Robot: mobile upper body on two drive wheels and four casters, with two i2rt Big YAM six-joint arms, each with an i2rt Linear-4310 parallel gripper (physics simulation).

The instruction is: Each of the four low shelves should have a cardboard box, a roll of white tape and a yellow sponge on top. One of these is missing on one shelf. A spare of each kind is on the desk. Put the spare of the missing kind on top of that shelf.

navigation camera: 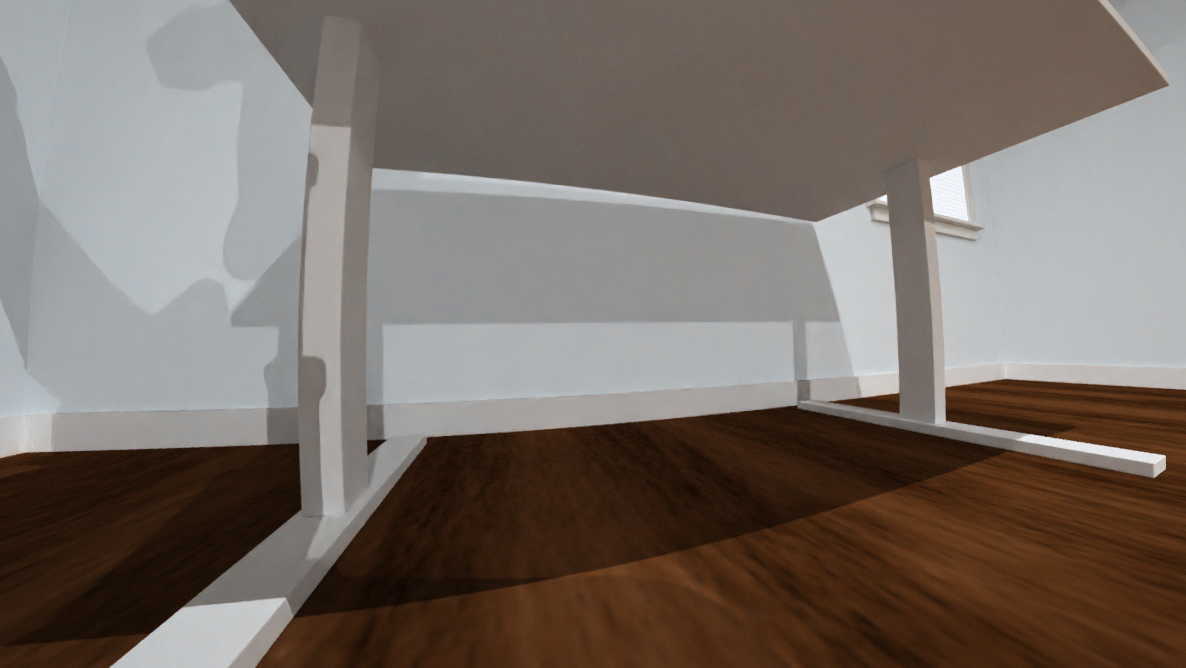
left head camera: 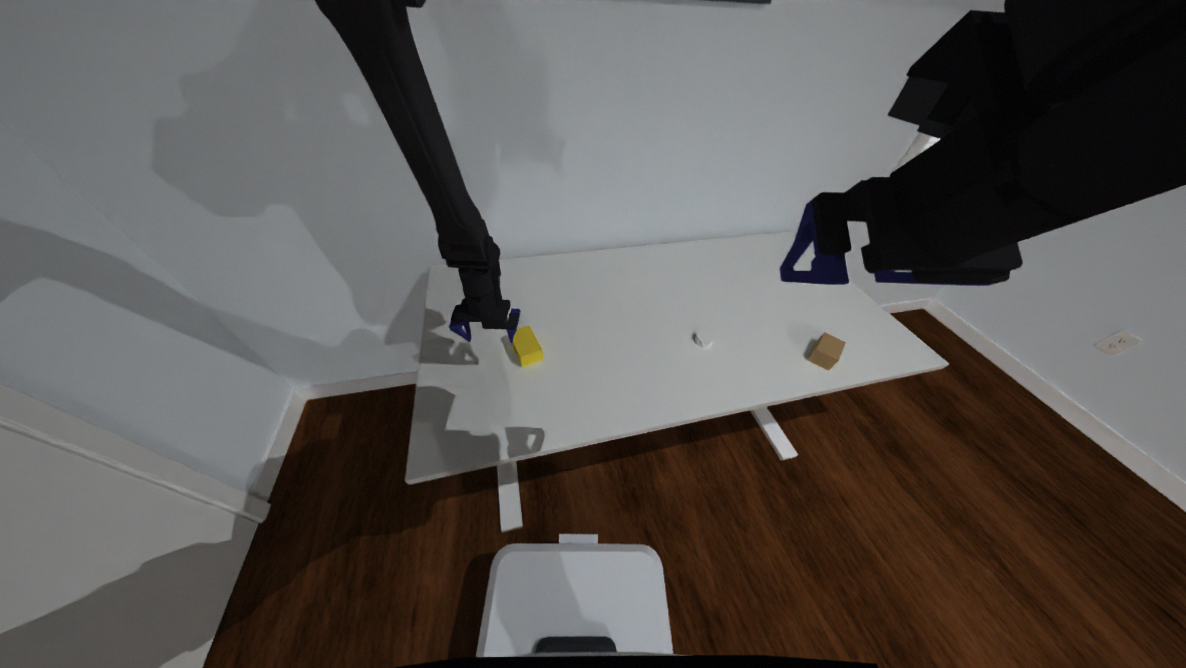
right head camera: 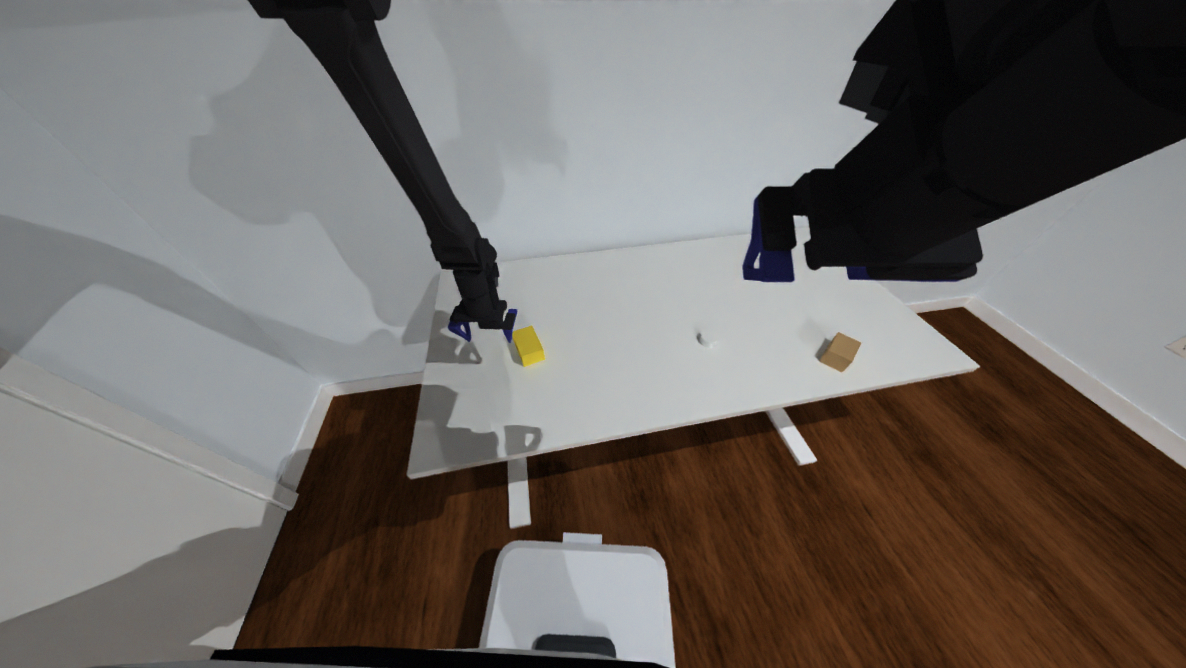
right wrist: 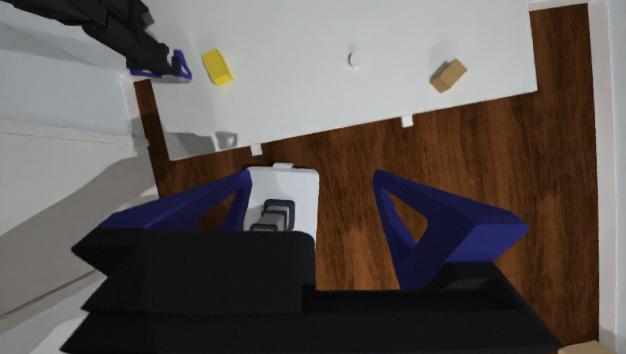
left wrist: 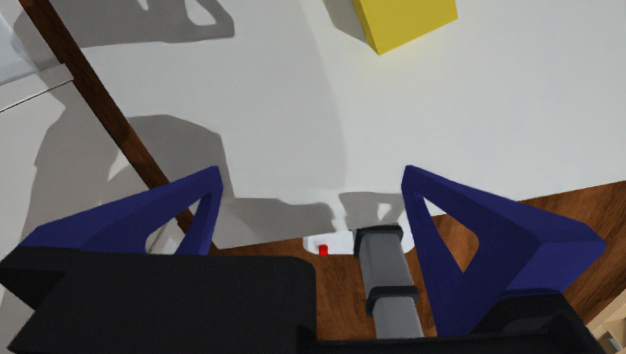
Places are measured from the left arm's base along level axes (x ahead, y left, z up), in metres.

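Pixels of known places: left gripper, fingertip midpoint: [left head camera: 491,340] [right head camera: 490,340] [right wrist: 176,76] [left wrist: 312,175]; right gripper, fingertip midpoint: [left head camera: 829,275] [right head camera: 796,272] [right wrist: 312,176].
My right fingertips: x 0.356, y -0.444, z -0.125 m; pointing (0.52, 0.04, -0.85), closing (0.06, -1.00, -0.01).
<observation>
Ahead of a thing's pixels: the offset from my right fingertips to its middle. Level surfaces: height alone.
A yellow sponge {0.354 m ahead, 0.388 m left, 0.543 m down} [left head camera: 527,346] [right head camera: 528,346] [left wrist: 407,22] [right wrist: 217,67] lies near the left end of the white desk {0.565 m down} [left head camera: 614,398] [right head camera: 622,398] [right wrist: 300,110]. A small roll of white tape {0.413 m ahead, 0.140 m right, 0.553 m down} [left head camera: 703,340] [right head camera: 707,339] [right wrist: 354,60] lies near the middle of the desk. A cardboard box {0.368 m ahead, 0.492 m right, 0.540 m down} [left head camera: 826,351] [right head camera: 840,352] [right wrist: 448,75] lies toward its right end. My left gripper [left head camera: 488,326] [right head camera: 485,325] [left wrist: 312,175] is open and empty above the desk's left end, beside the sponge in the head views. My right gripper [right wrist: 312,176] is open and empty, held high in front of the desk. The low shelves cannot be made out.
In the navigation view the desk has two white legs [navigation camera: 336,273] [navigation camera: 916,290] with long feet on the wooden floor. Walls stand behind and at the right. A white door [left head camera: 99,531] is at the left. The white robot base [left head camera: 580,589] [right head camera: 585,589] faces the desk's front edge.
</observation>
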